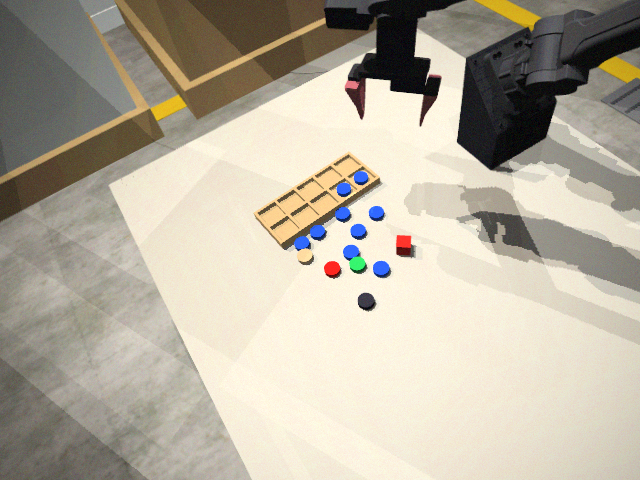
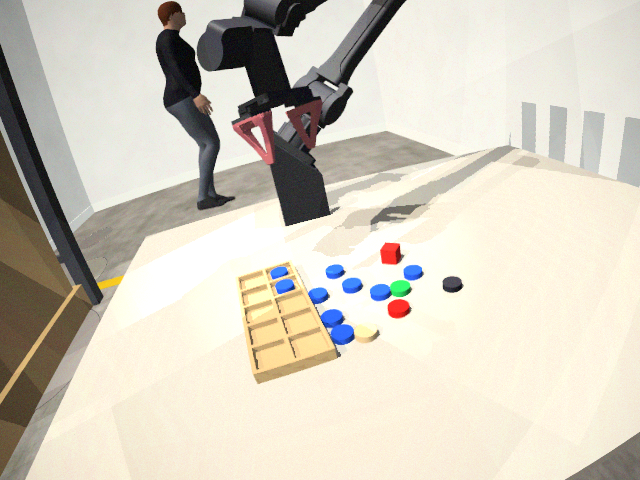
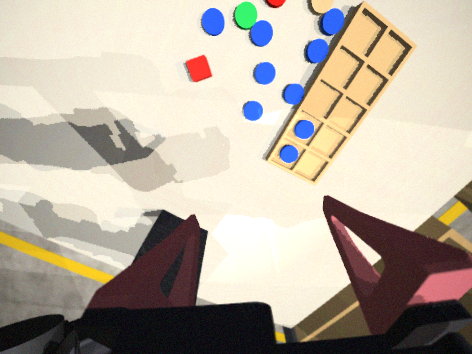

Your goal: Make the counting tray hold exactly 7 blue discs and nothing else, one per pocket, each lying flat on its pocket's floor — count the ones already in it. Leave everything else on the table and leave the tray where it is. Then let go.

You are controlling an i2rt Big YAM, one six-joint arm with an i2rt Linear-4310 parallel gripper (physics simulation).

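Note:
The wooden counting tray (image 1: pixel 269 230) (image 2: pixel 294 367) (image 3: pixel 368 110) has two rows of pockets. Two blue discs, one (image 1: pixel 360 177) (image 2: pixel 279 272) (image 3: pixel 288 153) in an end pocket and one (image 1: pixel 343 189) (image 2: pixel 284 285) (image 3: pixel 304 129) in the pocket beside it, look flat in the row facing the loose discs. The other pockets look empty. Several loose blue discs lie on the table, including one (image 1: pixel 376 212) (image 2: pixel 334 271) (image 3: pixel 253 110) near that end and one (image 1: pixel 301 242) (image 2: pixel 342 334) (image 3: pixel 332 21) close against the tray's side. My gripper (image 1: pixel 391 121) (image 2: pixel 291 155) (image 3: pixel 258 211) is open and empty, high above the table beyond the tray's filled end.
A green disc (image 1: pixel 357 264) (image 2: pixel 400 288) (image 3: pixel 246 15) is close beside a blue one. A red disc (image 1: pixel 332 268) (image 2: pixel 398 308), a tan disc (image 1: pixel 305 256) (image 2: pixel 366 333), a black disc (image 1: pixel 366 301) (image 2: pixel 452 284) and a red cube (image 1: pixel 403 245) (image 2: pixel 390 253) (image 3: pixel 199 68) are on the table.

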